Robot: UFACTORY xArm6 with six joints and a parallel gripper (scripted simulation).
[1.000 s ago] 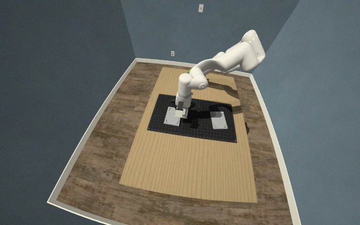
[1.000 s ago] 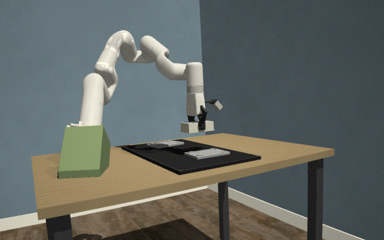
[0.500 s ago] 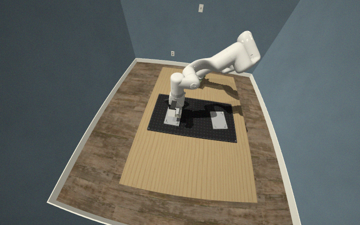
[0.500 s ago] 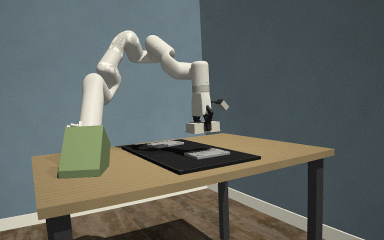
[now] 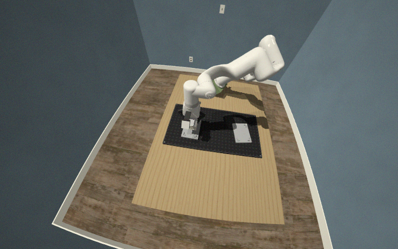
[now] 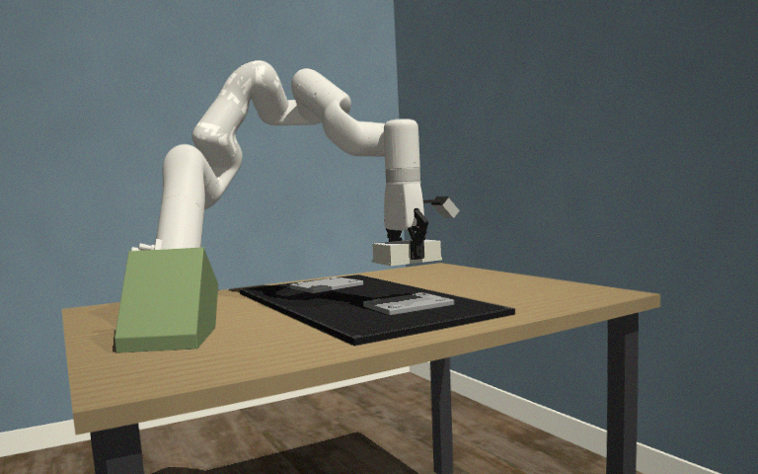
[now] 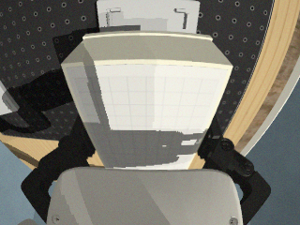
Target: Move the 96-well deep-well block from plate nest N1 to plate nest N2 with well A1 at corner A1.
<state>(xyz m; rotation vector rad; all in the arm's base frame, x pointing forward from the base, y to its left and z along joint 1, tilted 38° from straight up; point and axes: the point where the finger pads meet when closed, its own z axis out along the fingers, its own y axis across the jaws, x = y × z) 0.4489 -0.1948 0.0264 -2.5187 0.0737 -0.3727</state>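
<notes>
Right now the white deep-well block is right at my hand.
</notes>
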